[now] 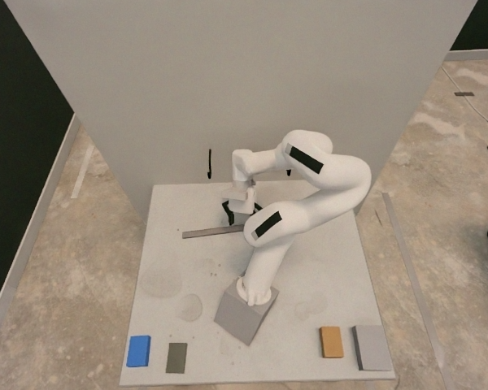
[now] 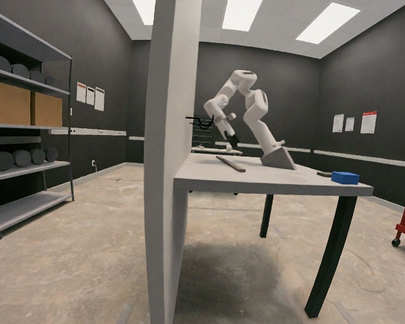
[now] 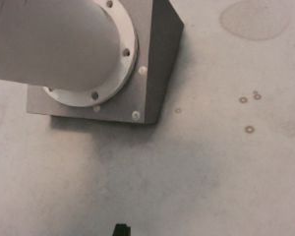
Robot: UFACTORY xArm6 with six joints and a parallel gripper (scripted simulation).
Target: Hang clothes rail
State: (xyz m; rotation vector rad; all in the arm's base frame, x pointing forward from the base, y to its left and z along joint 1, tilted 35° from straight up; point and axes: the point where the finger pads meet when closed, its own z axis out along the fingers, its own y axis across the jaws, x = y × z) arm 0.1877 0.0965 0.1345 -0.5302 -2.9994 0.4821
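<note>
Now: the clothes rail 40 mm ahead of my hand and 110 mm below it. Round my hand: orange block 380 mm behind, 320 mm to the right, 90 mm below; then dark grey block 460 mm behind, 190 mm to the left, 110 mm below; then wall panel 310 mm ahead, 310 mm above.
</note>
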